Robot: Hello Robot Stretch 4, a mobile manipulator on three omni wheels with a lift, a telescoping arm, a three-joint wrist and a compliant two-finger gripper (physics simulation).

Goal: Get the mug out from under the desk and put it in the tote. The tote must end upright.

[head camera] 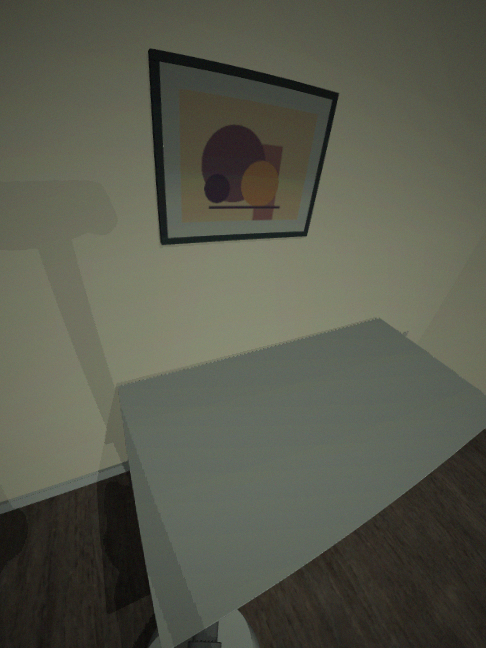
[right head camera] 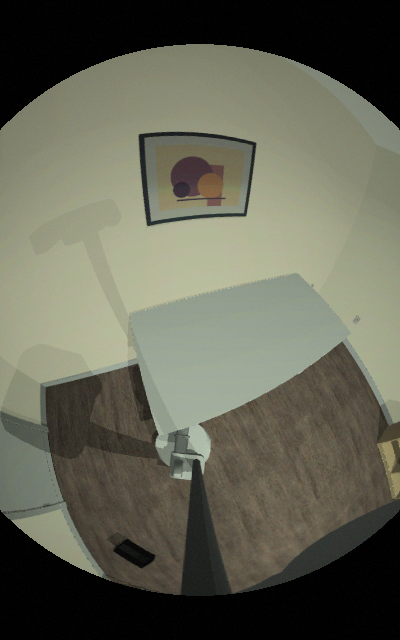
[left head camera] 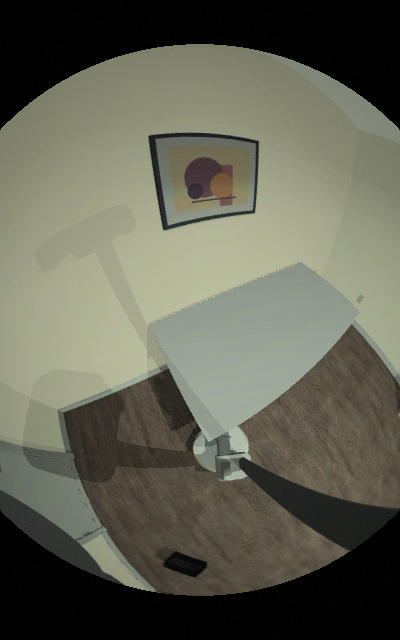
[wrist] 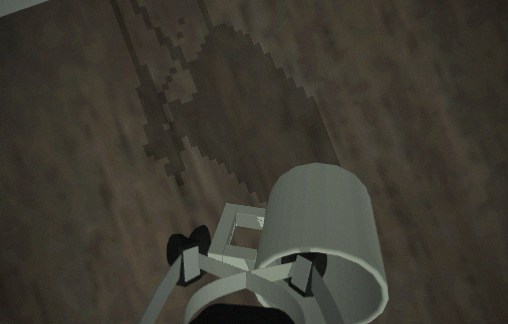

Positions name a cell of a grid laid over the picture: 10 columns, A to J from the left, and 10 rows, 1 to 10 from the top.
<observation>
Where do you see a grey desk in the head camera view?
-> F8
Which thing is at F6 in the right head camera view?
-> A grey desk.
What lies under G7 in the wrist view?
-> A pale grey mug.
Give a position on a framed picture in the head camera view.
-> E3
</observation>
